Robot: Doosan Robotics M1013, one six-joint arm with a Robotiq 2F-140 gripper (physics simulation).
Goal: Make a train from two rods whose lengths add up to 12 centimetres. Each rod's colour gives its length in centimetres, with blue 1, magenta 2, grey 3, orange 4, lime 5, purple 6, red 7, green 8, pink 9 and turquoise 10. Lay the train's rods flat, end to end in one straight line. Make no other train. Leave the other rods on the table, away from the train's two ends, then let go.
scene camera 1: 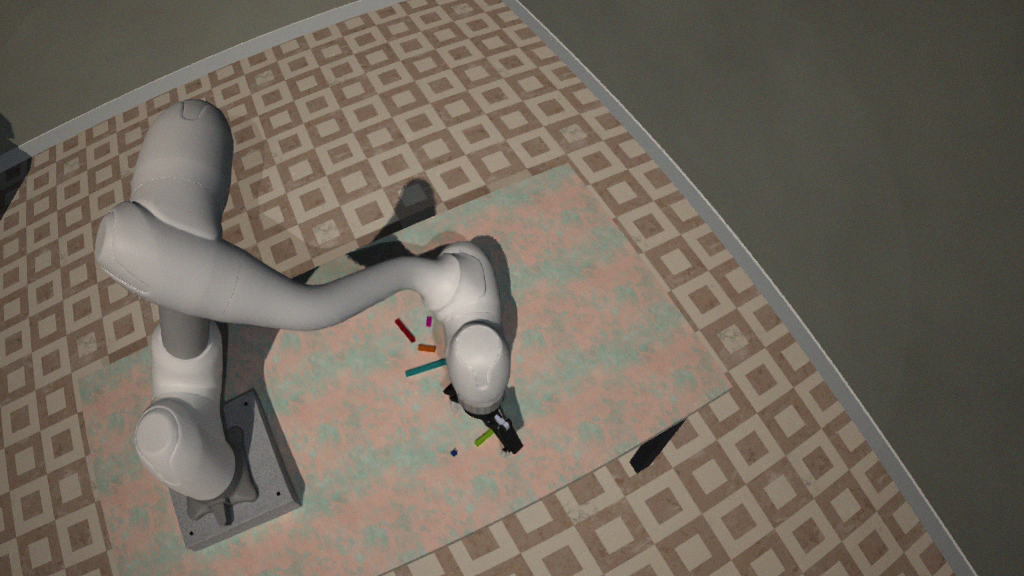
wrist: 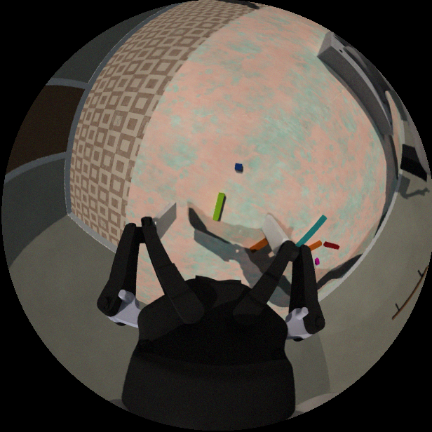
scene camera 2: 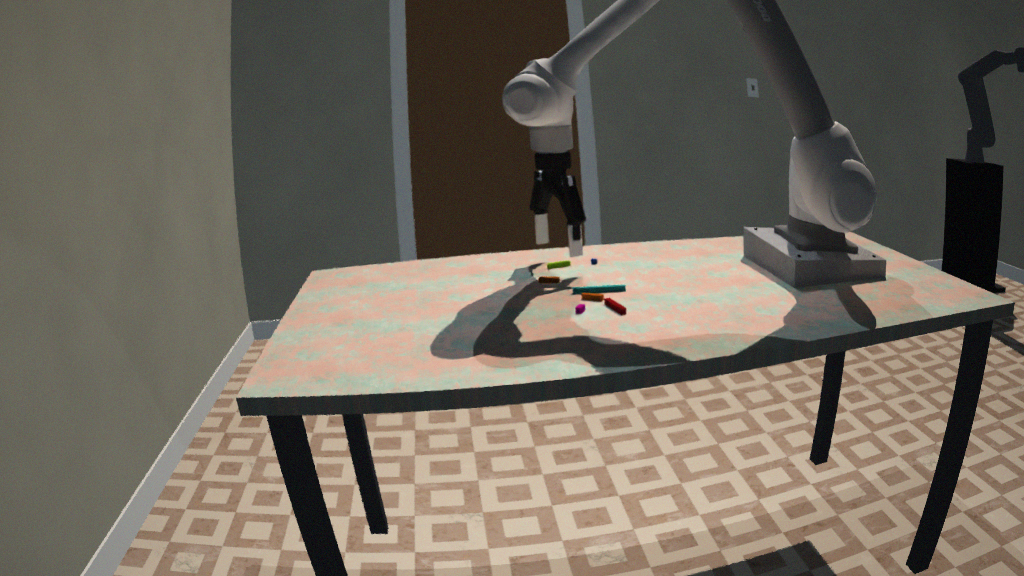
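Seen in the pictures: gripper, fingertip midpoint: [scene camera 1: 483, 430] [scene camera 2: 558, 249]; arm's base, origin of the base link: [scene camera 1: 216, 473] [scene camera 2: 815, 241].
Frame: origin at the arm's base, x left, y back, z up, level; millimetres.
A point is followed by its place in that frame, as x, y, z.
Note:
My gripper [scene camera 1: 481, 421] {-95, -608, -17} [scene camera 2: 558, 247] {-95, -608, -17} [wrist: 220, 215] is open and empty, above the table near the lime rod. The lime rod [scene camera 1: 484, 437] {-101, -607, -46} [scene camera 2: 558, 265] {-94, -610, -51} [wrist: 219, 206] lies flat, with the small blue rod [scene camera 1: 453, 452] {-110, -531, -46} [scene camera 2: 593, 261] {-105, -534, -49} [wrist: 238, 167] apart from it. The turquoise rod [scene camera 1: 424, 368] {104, -541, -45} [scene camera 2: 600, 288] {111, -544, -47} [wrist: 311, 231] lies near an orange rod [scene camera 1: 426, 348] {151, -562, -46} [scene camera 2: 592, 296] {158, -564, -48} [wrist: 315, 246], the red rod [scene camera 1: 404, 330] {214, -528, -45} [scene camera 2: 615, 306] {229, -531, -47} [wrist: 331, 245] and the magenta rod [scene camera 1: 428, 321] {217, -590, -46} [scene camera 2: 580, 308] {227, -591, -47} [wrist: 317, 261]. A second orange rod [scene camera 2: 549, 279] {24, -634, -48} [wrist: 259, 244] lies in shadow, hidden in scene camera 1. No rods stand end to end.
The table [scene camera 1: 572, 358] {5, -869, -56} [scene camera 2: 343, 358] {395, -970, -55} [wrist: 200, 115] carries the arm's grey base plate [scene camera 1: 275, 472] {-43, -143, 11} [scene camera 2: 837, 270] {156, -12, -28} [wrist: 327, 50]. The arm covers part of the table in scene camera 1. Its shadow falls across the table and the second orange rod.

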